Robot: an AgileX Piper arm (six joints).
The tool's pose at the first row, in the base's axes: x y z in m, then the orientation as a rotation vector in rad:
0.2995 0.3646 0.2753 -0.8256 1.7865 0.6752
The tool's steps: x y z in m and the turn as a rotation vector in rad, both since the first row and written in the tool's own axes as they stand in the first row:
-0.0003 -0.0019 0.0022 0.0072 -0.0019 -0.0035
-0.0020 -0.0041 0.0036 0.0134 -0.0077 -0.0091
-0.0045 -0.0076 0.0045 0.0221 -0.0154 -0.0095
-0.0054 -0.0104 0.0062 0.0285 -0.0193 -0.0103
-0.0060 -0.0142 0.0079 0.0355 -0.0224 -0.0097
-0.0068 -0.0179 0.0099 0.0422 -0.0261 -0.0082
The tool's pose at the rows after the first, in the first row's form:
0.3023 0.3652 0.2747 -0.8228 1.7844 0.6667
0.3053 0.3653 0.2757 -0.8206 1.7776 0.6590
0.3092 0.3644 0.2775 -0.8115 1.7722 0.6529
0.3125 0.3642 0.2776 -0.8061 1.7695 0.6476
0.3167 0.3633 0.2774 -0.7994 1.7684 0.6423
0.3209 0.3628 0.2772 -0.7920 1.7672 0.6381

